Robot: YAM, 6 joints.
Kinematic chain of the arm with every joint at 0, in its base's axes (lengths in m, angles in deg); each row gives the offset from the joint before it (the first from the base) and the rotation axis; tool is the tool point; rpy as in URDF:
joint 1: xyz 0 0 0.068 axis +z
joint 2: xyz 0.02 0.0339 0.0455 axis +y
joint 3: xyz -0.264 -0.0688 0 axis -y
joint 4: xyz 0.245 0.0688 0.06 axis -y
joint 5: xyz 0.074 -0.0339 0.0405 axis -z
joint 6: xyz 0.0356 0 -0.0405 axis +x
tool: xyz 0 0 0 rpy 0 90 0
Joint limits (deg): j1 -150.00..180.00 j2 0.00..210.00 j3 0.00..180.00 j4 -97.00..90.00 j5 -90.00..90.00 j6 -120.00..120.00
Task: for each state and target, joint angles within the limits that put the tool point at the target. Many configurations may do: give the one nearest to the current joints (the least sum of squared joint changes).
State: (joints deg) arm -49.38 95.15 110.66 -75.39 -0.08 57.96
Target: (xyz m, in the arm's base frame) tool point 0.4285 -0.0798 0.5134
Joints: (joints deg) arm -10.76 117.43 146.55 -32.28 -2.61 57.96
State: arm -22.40 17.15 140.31 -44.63 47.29 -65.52
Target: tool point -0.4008 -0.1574 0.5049
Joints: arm 18.35 30.22 156.64 -20.25 40.72 -65.52
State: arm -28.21 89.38 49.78 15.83 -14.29 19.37
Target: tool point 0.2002 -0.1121 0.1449
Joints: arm -31.55 73.68 24.04 6.48 -15.05 19.37
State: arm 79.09 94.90 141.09 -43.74 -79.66 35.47
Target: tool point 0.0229 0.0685 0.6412
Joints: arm 42.72 74.30 142.15 -50.72 -77.78 35.47
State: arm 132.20 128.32 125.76 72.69 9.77 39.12
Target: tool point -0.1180 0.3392 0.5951
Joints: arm 110.27 117.28 136.76 66.79 11.09 39.12
